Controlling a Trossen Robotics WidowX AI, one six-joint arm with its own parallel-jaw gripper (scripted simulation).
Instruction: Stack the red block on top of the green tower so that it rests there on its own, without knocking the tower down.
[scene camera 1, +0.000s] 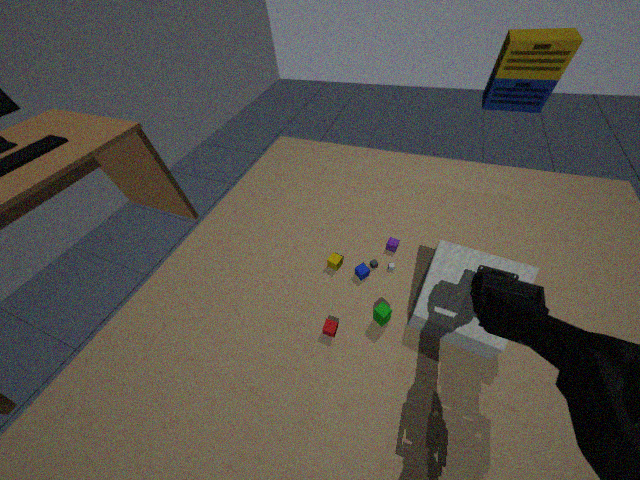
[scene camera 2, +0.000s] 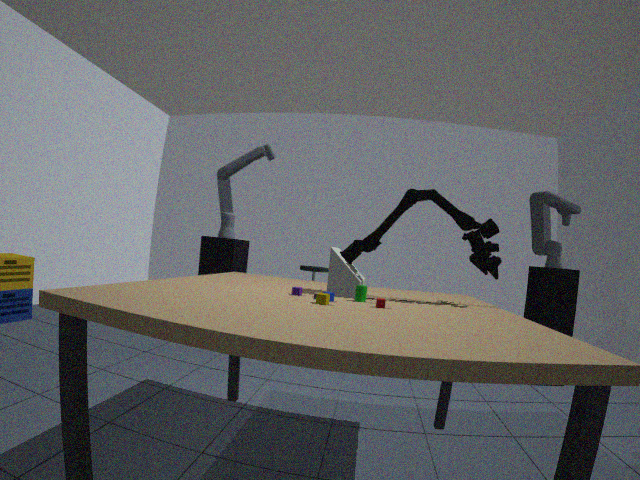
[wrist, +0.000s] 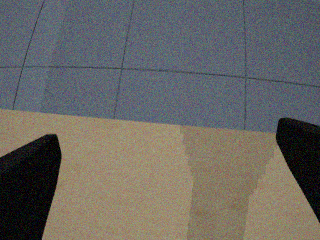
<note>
My gripper (scene camera 2: 491, 276) is open and holds nothing.
My gripper is seen too in the wrist view (wrist: 172, 137).
</note>
